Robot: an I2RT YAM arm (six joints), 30 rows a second.
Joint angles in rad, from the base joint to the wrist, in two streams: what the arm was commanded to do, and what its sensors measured. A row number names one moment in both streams.
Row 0, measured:
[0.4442, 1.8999, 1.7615, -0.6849, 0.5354, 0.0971]
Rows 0 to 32, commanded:
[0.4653, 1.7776, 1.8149, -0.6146, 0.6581, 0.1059]
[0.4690, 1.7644, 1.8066, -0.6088, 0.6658, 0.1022]
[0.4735, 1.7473, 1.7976, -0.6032, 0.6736, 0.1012]
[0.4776, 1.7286, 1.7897, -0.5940, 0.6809, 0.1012]
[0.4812, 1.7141, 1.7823, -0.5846, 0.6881, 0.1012]
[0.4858, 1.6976, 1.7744, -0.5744, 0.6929, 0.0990]
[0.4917, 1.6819, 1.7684, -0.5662, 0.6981, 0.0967]
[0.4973, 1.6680, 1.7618, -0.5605, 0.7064, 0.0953]
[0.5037, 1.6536, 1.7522, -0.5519, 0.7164, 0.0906]
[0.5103, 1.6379, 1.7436, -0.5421, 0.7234, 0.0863]
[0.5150, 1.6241, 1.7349, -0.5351, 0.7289, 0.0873]
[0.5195, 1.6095, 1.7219, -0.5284, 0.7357, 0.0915]
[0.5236, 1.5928, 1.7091, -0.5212, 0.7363, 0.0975]
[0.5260, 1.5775, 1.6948, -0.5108, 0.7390, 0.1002]
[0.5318, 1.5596, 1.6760, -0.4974, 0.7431, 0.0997]
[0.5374, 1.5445, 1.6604, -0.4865, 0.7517, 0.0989]
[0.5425, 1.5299, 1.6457, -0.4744, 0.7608, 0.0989]
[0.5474, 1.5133, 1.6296, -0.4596, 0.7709, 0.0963]
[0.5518, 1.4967, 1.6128, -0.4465, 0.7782, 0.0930]
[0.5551, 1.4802, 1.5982, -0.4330, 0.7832, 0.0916]
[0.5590, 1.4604, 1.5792, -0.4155, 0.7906, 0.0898]
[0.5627, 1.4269, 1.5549, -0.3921, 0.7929, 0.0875]
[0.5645, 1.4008, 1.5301, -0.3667, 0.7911, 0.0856]
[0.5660, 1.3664, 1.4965, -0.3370, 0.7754, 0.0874]
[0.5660, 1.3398, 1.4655, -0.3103, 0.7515, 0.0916]
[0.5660, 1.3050, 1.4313, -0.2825, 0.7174, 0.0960]
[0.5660, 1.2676, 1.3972, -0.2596, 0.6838, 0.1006]
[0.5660, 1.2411, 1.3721, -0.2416, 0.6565, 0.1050]
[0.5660, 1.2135, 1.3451, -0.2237, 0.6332, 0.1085]
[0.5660, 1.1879, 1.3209, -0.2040, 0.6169, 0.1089]
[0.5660, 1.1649, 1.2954, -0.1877, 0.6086, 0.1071]
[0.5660, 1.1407, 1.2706, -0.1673, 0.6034, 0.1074]
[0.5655, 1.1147, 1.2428, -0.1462, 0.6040, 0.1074]
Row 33, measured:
[0.5606, 1.2011, 1.2587, -0.4065, 0.6373, 0.0910]
